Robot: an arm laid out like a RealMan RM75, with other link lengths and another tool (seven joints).
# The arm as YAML. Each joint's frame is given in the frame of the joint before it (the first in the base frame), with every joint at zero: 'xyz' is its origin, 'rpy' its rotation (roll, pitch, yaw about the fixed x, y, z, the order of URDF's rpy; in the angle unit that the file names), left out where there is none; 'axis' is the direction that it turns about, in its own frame. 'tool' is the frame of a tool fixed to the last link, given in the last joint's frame.
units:
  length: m
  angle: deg
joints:
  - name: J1
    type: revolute
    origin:
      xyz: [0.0, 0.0, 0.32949]
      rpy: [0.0, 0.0, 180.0]
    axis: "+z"
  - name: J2
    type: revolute
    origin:
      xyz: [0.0, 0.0, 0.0]
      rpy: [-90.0, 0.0, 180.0]
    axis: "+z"
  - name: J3
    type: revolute
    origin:
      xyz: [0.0, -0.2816, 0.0]
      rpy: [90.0, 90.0, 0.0]
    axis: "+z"
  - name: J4
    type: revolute
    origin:
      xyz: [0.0, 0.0, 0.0]
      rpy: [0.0, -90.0, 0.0]
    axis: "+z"
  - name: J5
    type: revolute
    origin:
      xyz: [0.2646, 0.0, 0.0]
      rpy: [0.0, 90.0, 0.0]
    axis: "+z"
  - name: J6
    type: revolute
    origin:
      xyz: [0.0, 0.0, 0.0]
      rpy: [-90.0, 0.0, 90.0]
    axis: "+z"
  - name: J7
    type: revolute
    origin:
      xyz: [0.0, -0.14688, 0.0]
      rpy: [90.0, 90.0, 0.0]
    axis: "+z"
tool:
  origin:
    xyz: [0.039, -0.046, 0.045]
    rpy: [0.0, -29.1, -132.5]
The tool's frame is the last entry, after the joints.
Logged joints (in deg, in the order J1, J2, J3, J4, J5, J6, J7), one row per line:
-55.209 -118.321 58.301 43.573 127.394 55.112 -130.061
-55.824 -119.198 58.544 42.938 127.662 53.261 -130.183
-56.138 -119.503 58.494 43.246 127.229 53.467 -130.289
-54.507 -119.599 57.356 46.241 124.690 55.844 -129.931
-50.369 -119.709 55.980 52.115 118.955 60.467 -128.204
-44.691 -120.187 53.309 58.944 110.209 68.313 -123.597
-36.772 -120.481 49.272 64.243 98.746 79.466 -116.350
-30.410 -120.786 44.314 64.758 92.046 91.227 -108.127
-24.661 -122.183 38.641 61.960 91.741 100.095 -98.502
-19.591 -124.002 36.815 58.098 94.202 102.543 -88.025
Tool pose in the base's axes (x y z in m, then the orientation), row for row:
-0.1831 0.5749 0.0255 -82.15 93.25 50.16
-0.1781 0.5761 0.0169 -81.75 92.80 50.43
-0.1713 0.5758 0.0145 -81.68 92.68 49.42
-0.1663 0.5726 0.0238 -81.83 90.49 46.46
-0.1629 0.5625 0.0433 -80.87 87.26 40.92
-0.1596 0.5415 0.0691 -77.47 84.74 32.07
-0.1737 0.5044 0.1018 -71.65 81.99 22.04
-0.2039 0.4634 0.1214 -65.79 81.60 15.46
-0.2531 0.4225 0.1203 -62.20 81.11 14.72
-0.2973 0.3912 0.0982 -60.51 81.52 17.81
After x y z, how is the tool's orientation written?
As a rotation vector, in degrees.
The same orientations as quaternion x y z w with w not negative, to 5 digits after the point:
-0.56429 0.64054 0.34455 0.39060
-0.56251 0.63854 0.34700 0.39427
-0.56308 0.63892 0.34069 0.39831
-0.56935 0.62960 0.32325 0.41827
-0.57225 0.61746 0.28955 0.45545
-0.56054 0.61315 0.23205 0.50596
-0.53182 0.60857 0.16359 0.56573
-0.49575 0.61488 0.11650 0.60215
-0.47225 0.61583 0.11176 0.62068
-0.45967 0.61927 0.13530 0.62201

